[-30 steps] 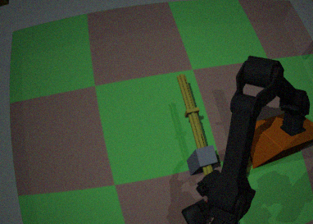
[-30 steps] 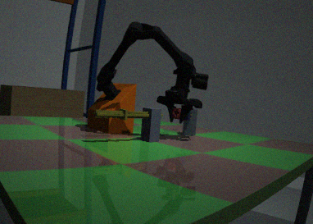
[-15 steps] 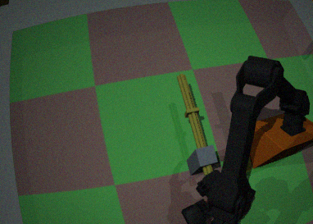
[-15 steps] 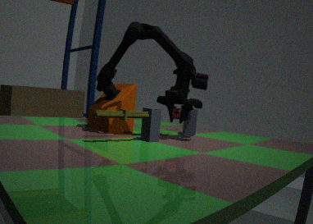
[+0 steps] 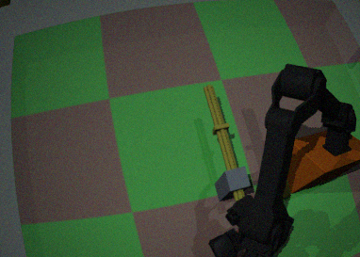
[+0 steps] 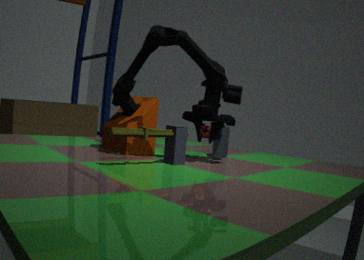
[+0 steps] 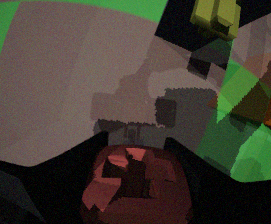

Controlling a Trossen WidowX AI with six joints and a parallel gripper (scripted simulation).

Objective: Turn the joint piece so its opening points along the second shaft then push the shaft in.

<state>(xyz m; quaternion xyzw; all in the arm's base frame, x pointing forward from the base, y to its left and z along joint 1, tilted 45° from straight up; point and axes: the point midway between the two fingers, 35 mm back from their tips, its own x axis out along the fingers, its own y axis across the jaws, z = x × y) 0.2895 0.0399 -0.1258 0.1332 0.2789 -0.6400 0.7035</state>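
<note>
My gripper tip is now 10 mm past the square joint piece, 20 mm to the right of it and 40 mm below it.
</note>
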